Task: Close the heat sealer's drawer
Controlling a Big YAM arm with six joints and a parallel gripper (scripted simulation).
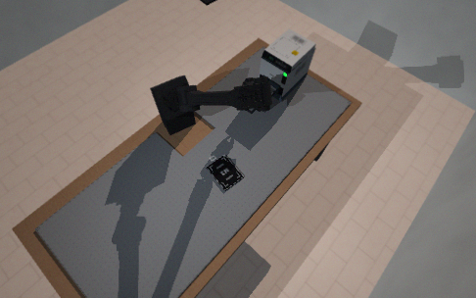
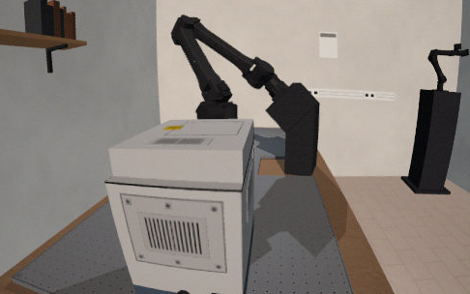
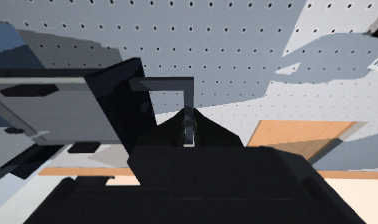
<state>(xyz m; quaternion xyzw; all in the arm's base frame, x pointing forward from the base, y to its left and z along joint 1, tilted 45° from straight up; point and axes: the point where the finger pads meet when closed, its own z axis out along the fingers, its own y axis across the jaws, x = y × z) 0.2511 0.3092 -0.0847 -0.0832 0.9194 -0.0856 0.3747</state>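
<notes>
The black sealer drawer lies 12 cm to the left of my hand, 2 cm behind it and 1 cm below it.
</notes>
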